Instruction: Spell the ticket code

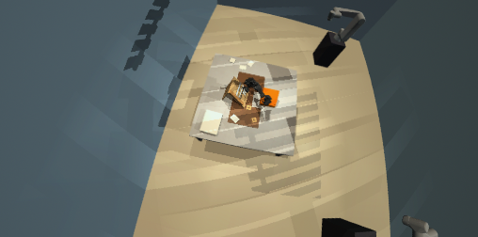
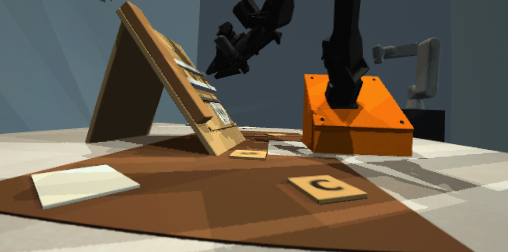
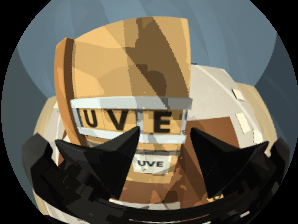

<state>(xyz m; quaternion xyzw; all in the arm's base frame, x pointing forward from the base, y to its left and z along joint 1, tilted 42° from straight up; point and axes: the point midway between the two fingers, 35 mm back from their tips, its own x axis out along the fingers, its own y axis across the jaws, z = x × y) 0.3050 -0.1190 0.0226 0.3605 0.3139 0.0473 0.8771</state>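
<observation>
My gripper tip is 2 cm short of the e tile and 2 cm above it. Round my gripper tip: u tile (12 cm to the left, 4 cm ahead, 2 cm below); tan tile marked v (6 cm to the left, 3 cm ahead, 2 cm below); brown mat (18 cm below, 13 cm behind, 7 cm to the left).
</observation>
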